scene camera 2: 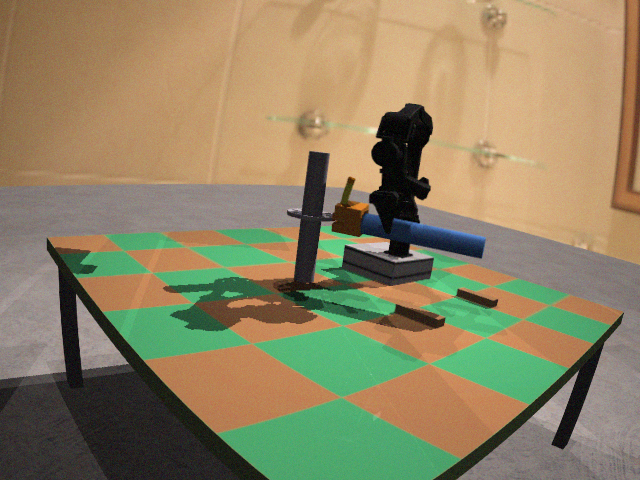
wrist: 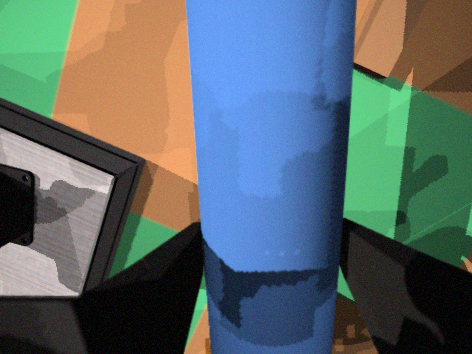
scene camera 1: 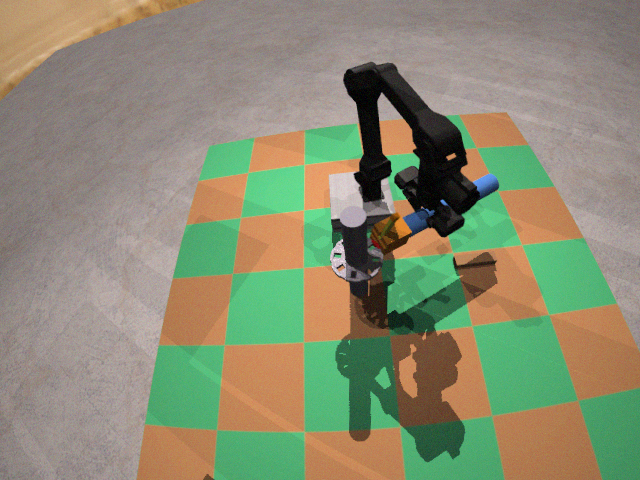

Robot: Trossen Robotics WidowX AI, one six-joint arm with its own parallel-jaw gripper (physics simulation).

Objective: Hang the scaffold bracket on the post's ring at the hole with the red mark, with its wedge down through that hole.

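The scaffold bracket has a blue tube (scene camera 1: 415, 222) (scene camera 2: 449, 239) (wrist: 270, 150), an orange head (scene camera 1: 395, 237) (scene camera 2: 349, 219) and a yellow-green wedge (scene camera 1: 389, 225) (scene camera 2: 347, 191) sticking up, slightly tilted, from the head. My gripper (scene camera 1: 433, 210) (scene camera 2: 388, 225) (wrist: 268, 230) is shut on the blue tube and holds it above the table. The grey post (scene camera 1: 355, 240) (scene camera 2: 310, 206) carries a pale ring (scene camera 1: 342, 273) (scene camera 2: 295, 212) with holes. The head is at the ring's arm-side edge, about at ring height; contact cannot be told. A red mark (scene camera 1: 376, 244) shows beside the head, which partly hides that hole.
The arm's base block (scene camera 1: 342, 193) (scene camera 2: 361, 263) (wrist: 65, 265) stands behind the post in scene camera 1. Two low brown bars (scene camera 2: 419, 316) (scene camera 2: 477, 298) lie on the checkered table (scene camera 1: 263, 387) (scene camera 2: 248, 382), under the tube's free-end side. Shadows of arm and post cross the table.
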